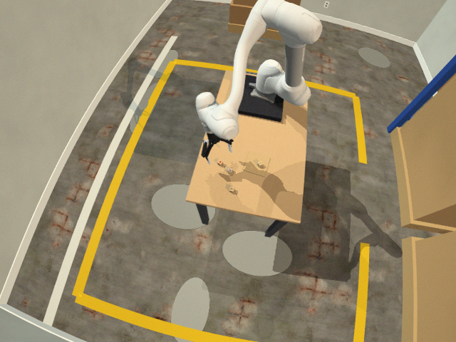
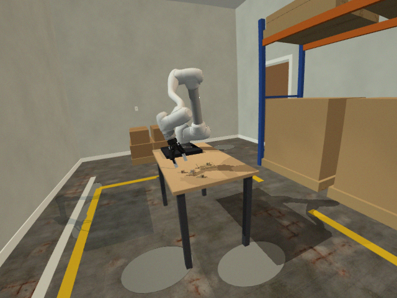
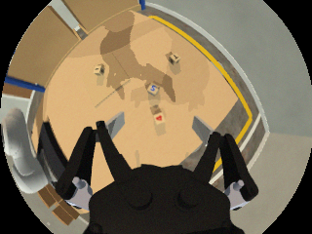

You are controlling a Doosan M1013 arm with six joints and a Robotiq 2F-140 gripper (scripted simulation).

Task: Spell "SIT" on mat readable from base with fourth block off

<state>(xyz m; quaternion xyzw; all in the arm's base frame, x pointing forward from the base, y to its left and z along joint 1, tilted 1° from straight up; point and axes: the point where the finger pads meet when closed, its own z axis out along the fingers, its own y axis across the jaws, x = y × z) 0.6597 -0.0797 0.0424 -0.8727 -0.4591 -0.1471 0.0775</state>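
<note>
Now: hand 210 mm to the right of the tan mat, 80 mm past it and 80 mm above it. The rest, counted from my hand: tan block: 140 mm ahead, 130 mm to the left, 70 mm below.
</note>
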